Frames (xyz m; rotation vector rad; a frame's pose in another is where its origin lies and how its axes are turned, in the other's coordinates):
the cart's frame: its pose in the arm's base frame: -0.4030 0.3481 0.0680 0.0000 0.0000 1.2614
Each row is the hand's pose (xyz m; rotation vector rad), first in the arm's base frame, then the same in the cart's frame.
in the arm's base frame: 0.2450 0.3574 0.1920 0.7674 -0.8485 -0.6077
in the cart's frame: 0.2062 -0.6144 0.1240 0.1358 -1.2946 -1.7072
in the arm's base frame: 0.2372 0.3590 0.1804 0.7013 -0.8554 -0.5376
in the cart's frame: 0.2053 -0.6065 0.1124 0.0699 -1.2469 -1.6496
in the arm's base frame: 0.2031 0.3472 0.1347 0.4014 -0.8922 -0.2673
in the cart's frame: 0.1837 -0.5776 0.0667 -0.2214 -1.0495 -1.4170
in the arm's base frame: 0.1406 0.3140 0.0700 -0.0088 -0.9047 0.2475
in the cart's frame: 0.1330 -0.5282 0.0020 -0.5607 -0.7524 -0.9249
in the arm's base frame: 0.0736 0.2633 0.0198 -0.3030 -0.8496 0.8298
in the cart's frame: 0.0643 -0.4798 -0.0482 -0.7267 -0.4945 -0.3487
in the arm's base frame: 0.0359 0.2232 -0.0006 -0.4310 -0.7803 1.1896
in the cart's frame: 0.0147 -0.4561 -0.0686 -0.7577 -0.3525 0.0065
